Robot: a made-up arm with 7 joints. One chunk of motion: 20 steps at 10 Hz.
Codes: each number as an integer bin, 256 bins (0 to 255) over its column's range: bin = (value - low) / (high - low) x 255, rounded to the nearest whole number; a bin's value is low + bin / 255 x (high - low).
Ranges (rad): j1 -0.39..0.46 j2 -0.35..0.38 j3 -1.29..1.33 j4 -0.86..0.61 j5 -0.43..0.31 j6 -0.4..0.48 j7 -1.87..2
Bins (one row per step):
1: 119 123 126 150 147 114 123
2: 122 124 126 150 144 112 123
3: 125 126 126 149 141 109 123
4: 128 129 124 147 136 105 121
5: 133 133 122 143 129 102 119
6: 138 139 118 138 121 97 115
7: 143 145 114 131 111 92 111
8: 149 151 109 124 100 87 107
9: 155 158 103 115 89 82 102
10: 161 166 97 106 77 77 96
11: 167 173 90 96 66 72 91
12: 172 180 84 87 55 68 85
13: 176 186 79 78 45 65 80
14: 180 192 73 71 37 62 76
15: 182 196 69 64 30 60 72
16: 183 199 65 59 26 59 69
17: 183 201 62 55 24 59 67
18: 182 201 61 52 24 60 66
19: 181 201 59 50 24 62 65
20: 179 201 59 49 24 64 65
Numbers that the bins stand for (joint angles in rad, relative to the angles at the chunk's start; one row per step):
1: 0.0067 0.0021 0.0046 0.0047 -0.0034 -0.0066 -0.0033
2: 0.0167 0.0050 0.0046 0.0047 -0.0121 -0.0135 -0.0033
3: 0.0267 0.0107 0.0046 -0.0011 -0.0208 -0.0238 -0.0033
4: 0.0367 0.0193 -0.0160 -0.0126 -0.0353 -0.0376 -0.0336
5: 0.0533 0.0307 -0.0365 -0.0356 -0.0556 -0.0480 -0.0640
6: 0.0700 0.0479 -0.0776 -0.0645 -0.0789 -0.0653 -0.1247
7: 0.0867 0.0651 -0.1187 -0.1048 -0.1079 -0.0825 -0.1854
8: 0.1067 0.0823 -0.1701 -0.1452 -0.1398 -0.0998 -0.2461
9: 0.1267 0.1023 -0.2317 -0.1971 -0.1717 -0.1170 -0.3220
10: 0.1467 0.1252 -0.2934 -0.2489 -0.2065 -0.1343 -0.4131
11: 0.1667 0.1453 -0.3653 -0.3066 -0.2385 -0.1515 -0.4889
12: 0.1833 0.1653 -0.4269 -0.3585 -0.2704 -0.1653 -0.5800
13: 0.1967 0.1825 -0.4783 -0.4104 -0.2994 -0.1757 -0.6559
14: 0.2100 0.1996 -0.5400 -0.4507 -0.3226 -0.1860 -0.7166
15: 0.2167 0.2111 -0.5811 -0.4911 -0.3429 -0.1929 -0.7773
16: 0.2200 0.2197 -0.6222 -0.5199 -0.3545 -0.1964 -0.8228
17: 0.2200 0.2254 -0.6530 -0.5429 -0.3604 -0.1964 -0.8532
18: 0.2167 0.2254 -0.6633 -0.5602 -0.3604 -0.1929 -0.8684
19: 0.2133 0.2254 -0.6838 -0.5718 -0.3604 -0.1860 -0.8835
20: 0.2067 0.2254 -0.6838 -0.5775 -0.3604 -0.1791 -0.8835

